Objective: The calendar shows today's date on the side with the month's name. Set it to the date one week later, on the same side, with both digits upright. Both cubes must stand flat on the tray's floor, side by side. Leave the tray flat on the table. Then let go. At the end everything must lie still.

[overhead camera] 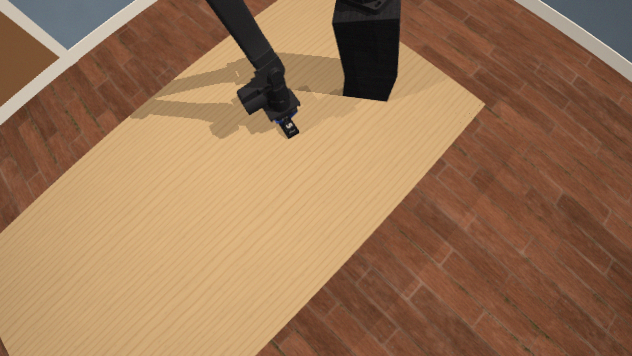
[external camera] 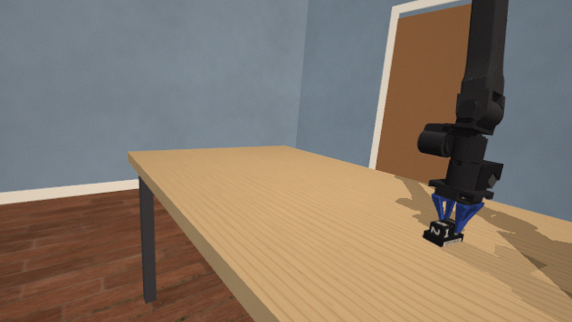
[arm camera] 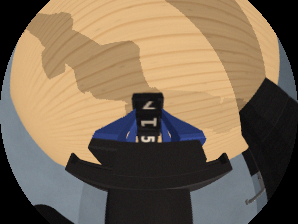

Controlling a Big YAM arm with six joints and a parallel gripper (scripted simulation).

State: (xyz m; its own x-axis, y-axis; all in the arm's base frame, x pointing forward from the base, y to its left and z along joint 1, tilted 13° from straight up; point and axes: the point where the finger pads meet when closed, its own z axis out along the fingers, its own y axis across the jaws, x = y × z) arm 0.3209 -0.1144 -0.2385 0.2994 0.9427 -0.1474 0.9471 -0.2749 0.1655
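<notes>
My hand is right at the black date cube. Round my hand: black tray (1 cm ahead, 2 cm to the left, 2 cm below); then black cube (1 cm ahead, 3 cm to the left).
</notes>
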